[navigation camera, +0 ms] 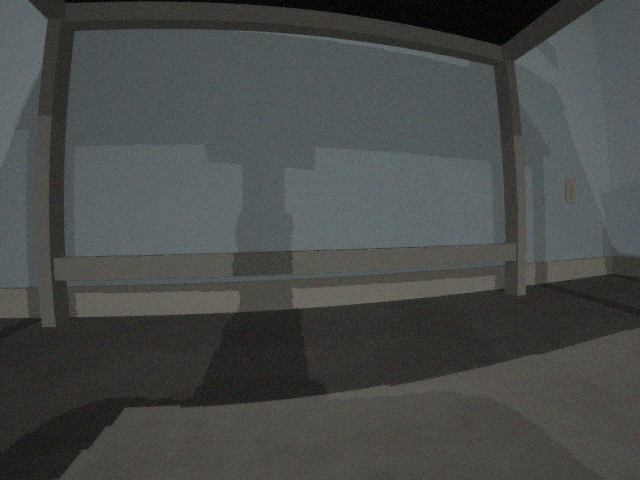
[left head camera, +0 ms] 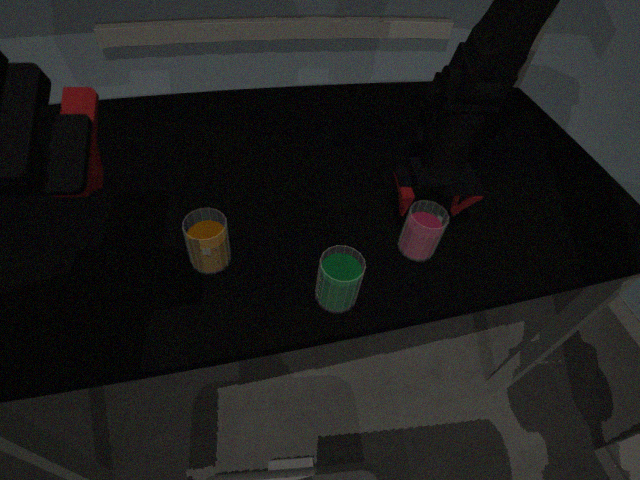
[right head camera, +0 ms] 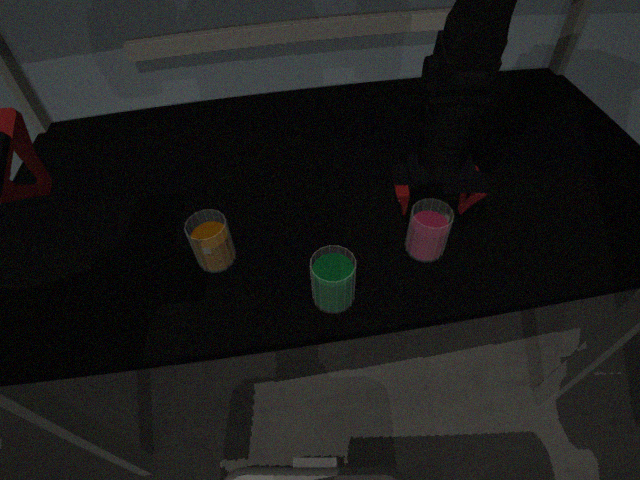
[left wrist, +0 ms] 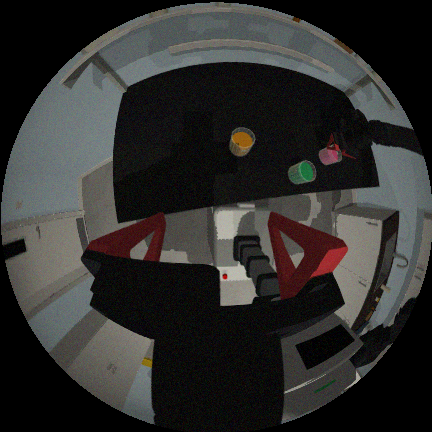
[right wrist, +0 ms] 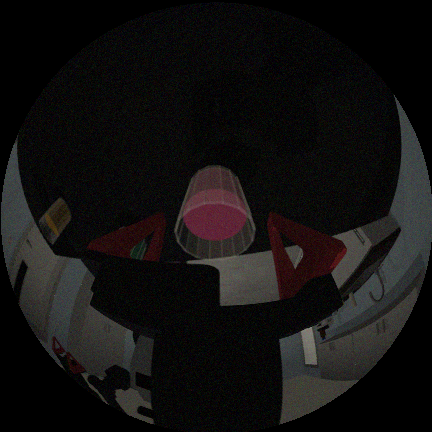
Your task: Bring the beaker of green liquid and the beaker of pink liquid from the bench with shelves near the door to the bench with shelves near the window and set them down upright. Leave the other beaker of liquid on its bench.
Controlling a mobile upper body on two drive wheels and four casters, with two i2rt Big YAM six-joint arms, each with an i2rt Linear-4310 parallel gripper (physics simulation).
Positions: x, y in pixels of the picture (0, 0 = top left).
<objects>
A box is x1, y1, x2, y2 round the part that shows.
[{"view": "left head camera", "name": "left gripper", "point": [36, 180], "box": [0, 63, 103, 196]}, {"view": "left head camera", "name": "beaker of pink liquid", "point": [426, 222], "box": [398, 200, 448, 261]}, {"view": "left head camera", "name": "beaker of green liquid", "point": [341, 268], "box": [315, 245, 365, 312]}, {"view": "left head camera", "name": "beaker of orange liquid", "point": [205, 230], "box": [182, 208, 230, 273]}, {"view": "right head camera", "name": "beaker of pink liquid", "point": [431, 220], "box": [405, 198, 453, 262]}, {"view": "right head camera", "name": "beaker of green liquid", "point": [332, 268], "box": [309, 245, 355, 313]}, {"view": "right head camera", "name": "beaker of orange liquid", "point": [207, 231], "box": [184, 209, 235, 272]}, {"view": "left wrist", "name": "left gripper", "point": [216, 217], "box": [80, 211, 347, 431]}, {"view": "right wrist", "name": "beaker of pink liquid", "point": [214, 222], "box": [174, 165, 254, 259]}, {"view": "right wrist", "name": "beaker of orange liquid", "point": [55, 218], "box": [38, 197, 70, 243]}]
</objects>
